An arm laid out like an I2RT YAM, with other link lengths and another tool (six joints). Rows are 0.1 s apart.
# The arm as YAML. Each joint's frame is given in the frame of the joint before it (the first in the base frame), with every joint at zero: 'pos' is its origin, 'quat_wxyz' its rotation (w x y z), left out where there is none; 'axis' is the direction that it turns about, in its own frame. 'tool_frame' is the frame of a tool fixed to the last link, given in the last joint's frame.
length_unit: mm
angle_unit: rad
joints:
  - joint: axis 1
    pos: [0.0, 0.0, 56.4]
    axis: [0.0, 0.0, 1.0]
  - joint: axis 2
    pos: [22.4, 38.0, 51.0]
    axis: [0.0, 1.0, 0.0]
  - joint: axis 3
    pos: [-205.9, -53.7, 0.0]
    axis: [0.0, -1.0, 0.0]
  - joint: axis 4
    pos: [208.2, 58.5, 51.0]
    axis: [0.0, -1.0, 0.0]
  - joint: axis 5
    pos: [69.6, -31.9, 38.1]
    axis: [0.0, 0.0, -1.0]
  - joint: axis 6
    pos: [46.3, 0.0, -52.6]
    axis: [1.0, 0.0, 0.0]
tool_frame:
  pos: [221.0, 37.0, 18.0]
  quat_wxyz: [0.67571, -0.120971, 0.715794, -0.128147]
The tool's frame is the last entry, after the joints.
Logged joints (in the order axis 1, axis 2, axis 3, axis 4, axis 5, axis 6), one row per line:
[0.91, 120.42, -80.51, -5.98, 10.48, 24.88]
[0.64, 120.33, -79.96, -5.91, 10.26, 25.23]
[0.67, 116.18, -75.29, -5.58, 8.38, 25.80]
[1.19, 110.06, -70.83, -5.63, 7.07, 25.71]
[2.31, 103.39, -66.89, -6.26, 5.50, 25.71]
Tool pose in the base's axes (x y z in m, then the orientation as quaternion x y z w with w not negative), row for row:
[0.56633, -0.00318, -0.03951, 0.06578, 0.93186, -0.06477, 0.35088]
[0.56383, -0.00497, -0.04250, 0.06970, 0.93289, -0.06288, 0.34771]
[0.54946, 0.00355, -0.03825, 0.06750, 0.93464, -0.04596, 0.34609]
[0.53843, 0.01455, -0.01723, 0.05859, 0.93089, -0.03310, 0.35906]
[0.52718, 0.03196, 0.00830, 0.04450, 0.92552, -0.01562, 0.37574]
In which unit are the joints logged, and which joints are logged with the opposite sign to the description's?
The joints are logged in degrees. Opposite sign: axis 3.
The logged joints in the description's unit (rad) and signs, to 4 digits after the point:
[0.0159, 2.1017, 1.4052, -0.1044, 0.1829, 0.4342]
[0.0112, 2.1002, 1.3956, -0.1031, 0.1791, 0.4403]
[0.0117, 2.0277, 1.3141, -0.0974, 0.1463, 0.4503]
[0.0208, 1.9209, 1.2362, -0.0983, 0.1234, 0.4487]
[0.0403, 1.8045, 1.1675, -0.1093, 0.0960, 0.4487]

